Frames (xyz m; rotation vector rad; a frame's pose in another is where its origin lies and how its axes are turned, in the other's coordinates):
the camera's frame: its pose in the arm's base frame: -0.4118 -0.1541 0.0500 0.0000 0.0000 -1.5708
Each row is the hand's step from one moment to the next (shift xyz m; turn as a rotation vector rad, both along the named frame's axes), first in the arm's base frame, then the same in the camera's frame.
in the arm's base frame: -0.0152 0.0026 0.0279 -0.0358 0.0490 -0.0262
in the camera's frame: -0.0026 -0.0152 0.0279 -0.0490 -0.0358 -0.0262
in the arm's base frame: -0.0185 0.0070 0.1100 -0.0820 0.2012 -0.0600
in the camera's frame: -0.0070 -0.0185 0.1100 -0.2012 -0.0820 -0.0600
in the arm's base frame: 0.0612 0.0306 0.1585 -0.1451 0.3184 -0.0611
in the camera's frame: -0.0306 0.0612 0.1585 -0.3184 -0.1451 -0.0611
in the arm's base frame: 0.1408 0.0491 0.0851 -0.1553 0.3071 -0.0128
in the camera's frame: -0.0491 0.1408 0.0851 -0.3071 -0.1553 -0.0128
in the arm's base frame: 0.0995 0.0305 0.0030 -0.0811 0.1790 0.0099
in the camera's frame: -0.0305 0.0995 0.0030 -0.1790 -0.0811 0.0099
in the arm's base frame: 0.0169 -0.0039 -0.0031 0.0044 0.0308 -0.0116
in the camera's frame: 0.0039 0.0169 -0.0031 -0.0308 0.0044 -0.0116
